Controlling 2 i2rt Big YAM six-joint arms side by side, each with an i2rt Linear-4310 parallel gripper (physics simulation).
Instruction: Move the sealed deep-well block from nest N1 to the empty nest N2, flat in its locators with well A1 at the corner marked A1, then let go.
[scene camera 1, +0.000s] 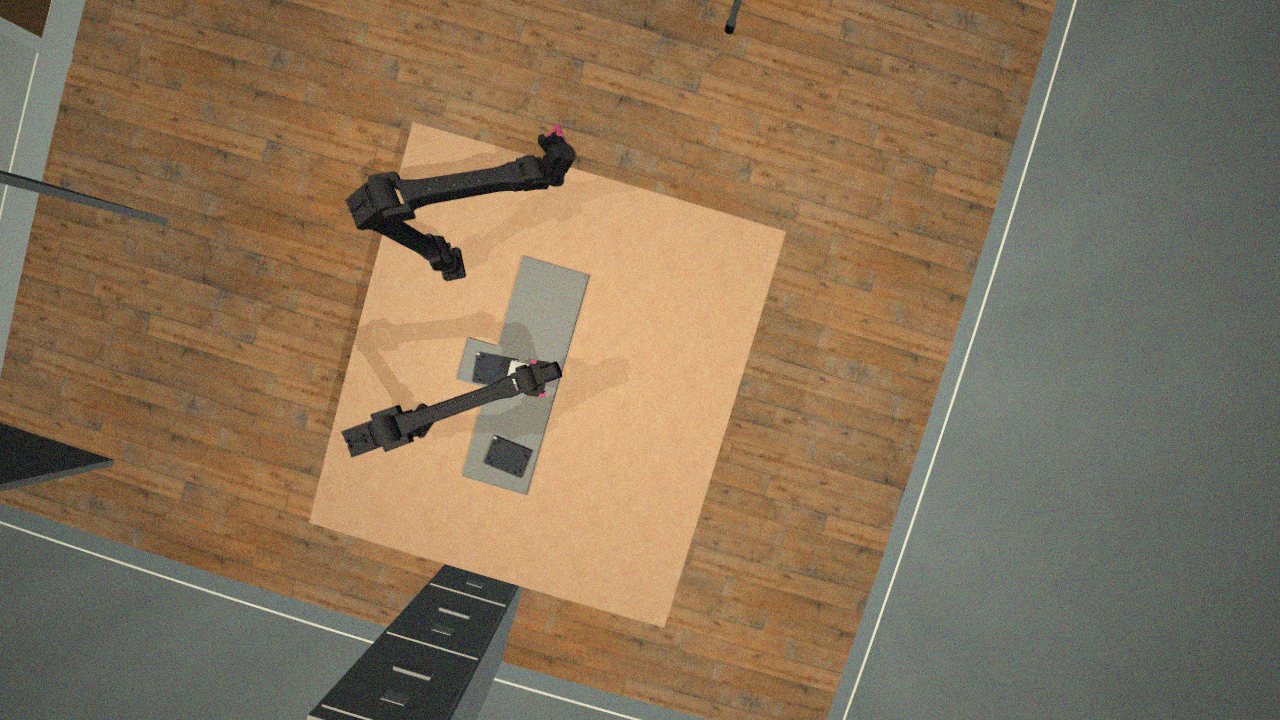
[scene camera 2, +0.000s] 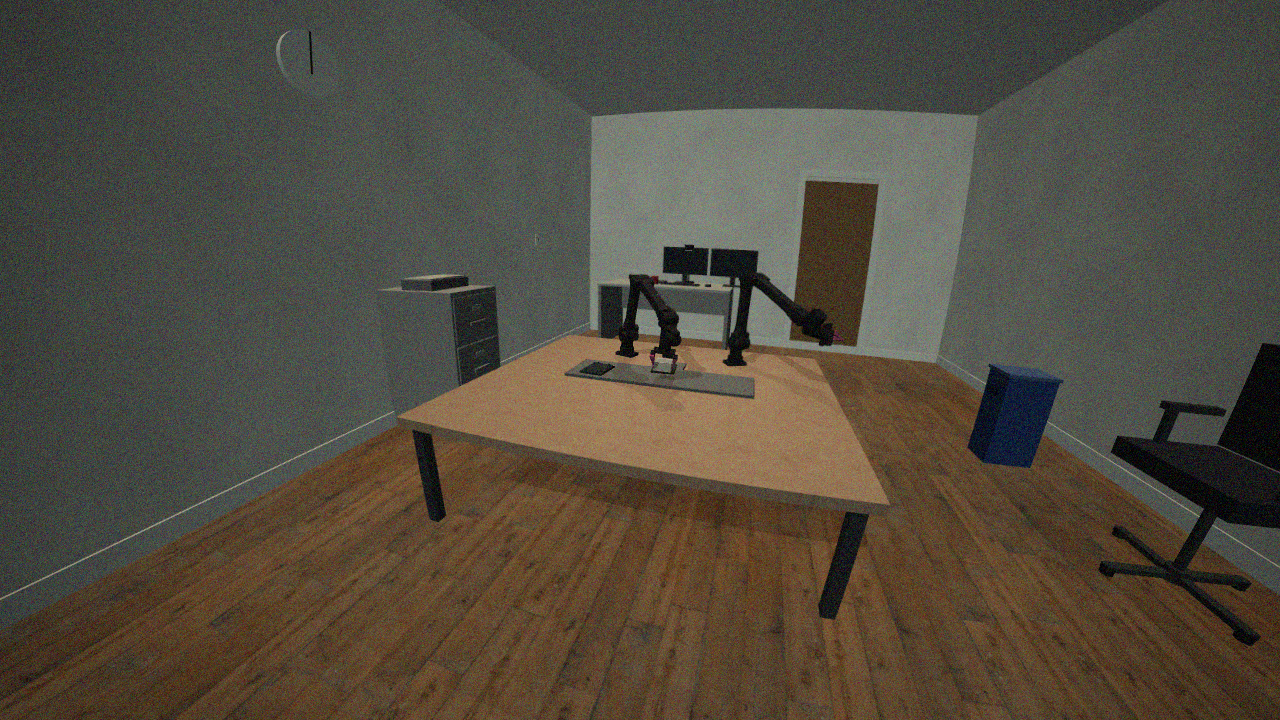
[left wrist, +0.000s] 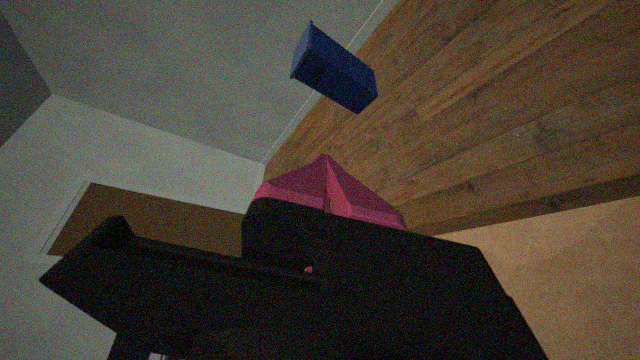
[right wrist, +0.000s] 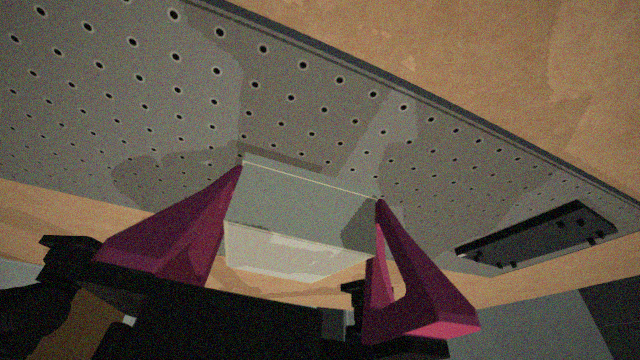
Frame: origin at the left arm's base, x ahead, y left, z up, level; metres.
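Seen in the pictures: left gripper, fingertip midpoint: (scene camera 1: 556, 125) (scene camera 2: 843, 340) (left wrist: 322, 162); right gripper, fingertip midpoint: (scene camera 2: 662, 369) (right wrist: 310, 188); left arm's base, origin of the base link: (scene camera 1: 453, 264) (scene camera 2: 734, 363) (right wrist: 83, 244); right arm's base, origin of the base link: (scene camera 2: 626, 354).
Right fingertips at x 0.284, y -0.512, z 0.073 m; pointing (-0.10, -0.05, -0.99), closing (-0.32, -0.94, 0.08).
Note:
Offsets run from my right fingertips to a thing's top centre. Level surfaces: height alone.
My right gripper (scene camera 1: 537, 377) (scene camera 2: 665, 359) (right wrist: 310, 188) is shut on the pale, translucent deep-well block @(dx -0.053, dy +0.024, dz +0.036 m) (scene camera 1: 515, 368) (scene camera 2: 663, 366) (right wrist: 295, 250), one pink finger at each end. The block hangs above the grey perforated plate, at the edge of a dark nest @(dx -0.194, dy +0.063, dz -0.038 m) (scene camera 1: 491, 368) in scene camera 1. The other dark nest @(dx -0.215, dy -0.287, dz -0.038 m) (scene camera 1: 508, 455) (scene camera 2: 597, 368) (right wrist: 540, 235) is empty, with small locators on it. The nest labels and the A1 marks are too small to read. My left gripper (scene camera 1: 557, 132) (scene camera 2: 836, 337) (left wrist: 322, 162) is shut and empty, raised near the table's upper edge in scene camera 1.
The grey plate @(dz -0.060 m) (scene camera 1: 550, 300) (scene camera 2: 716, 383) (right wrist: 165, 105) lies on the wooden table @(dz -0.073 m) (scene camera 1: 662, 358) (scene camera 2: 626, 429). A filing cabinet (scene camera 1: 438, 635) (scene camera 2: 420, 344) stands beside the table. A blue bin (scene camera 2: 1014, 416) (left wrist: 335, 70) and an office chair (scene camera 2: 1199, 465) stand on the floor.

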